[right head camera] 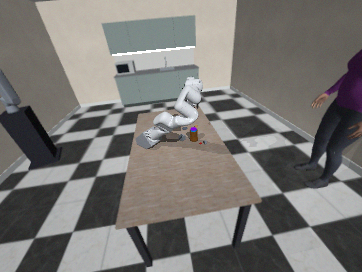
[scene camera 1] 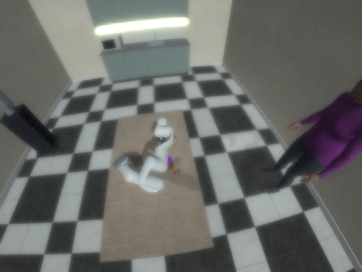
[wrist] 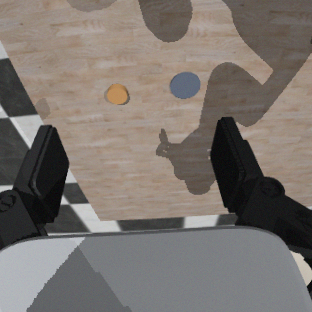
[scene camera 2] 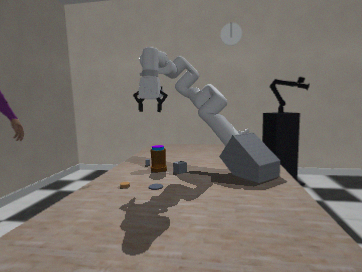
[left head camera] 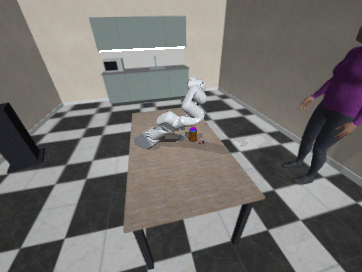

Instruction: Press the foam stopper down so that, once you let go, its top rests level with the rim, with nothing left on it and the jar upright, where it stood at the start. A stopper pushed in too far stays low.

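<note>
The amber-brown jar (left head camera: pixel 193 136) (right head camera: pixel 194 136) (scene camera 1: pixel 170 166) (scene camera 2: pixel 158 160) stands upright on the table (scene camera 2: pixel 210 220). The foam stopper (left head camera: pixel 193 129) (right head camera: pixel 193 129) (scene camera 1: pixel 169 160) (scene camera 2: pixel 158 147) has a purple top above a blue band and shows above the brown jar body. Nothing rests on its top in scene camera 2. My gripper (scene camera 2: pixel 150 110) (wrist: pixel 138 139) is open and empty, pointing down. In scene camera 2 it appears well above the jar and slightly to its left. The jar does not show in the wrist view. The gripper is hard to make out in the head views.
An orange disc (scene camera 2: pixel 125 185) (wrist: pixel 117 94) and a blue-grey disc (scene camera 2: pixel 156 186) (wrist: pixel 185 85) lie on the table. A grey block (scene camera 2: pixel 180 168) is beside the jar, and a small grey piece (scene camera 2: pixel 147 162) is on its other side. A small red piece (left head camera: pixel 200 143) lies near the jar.
</note>
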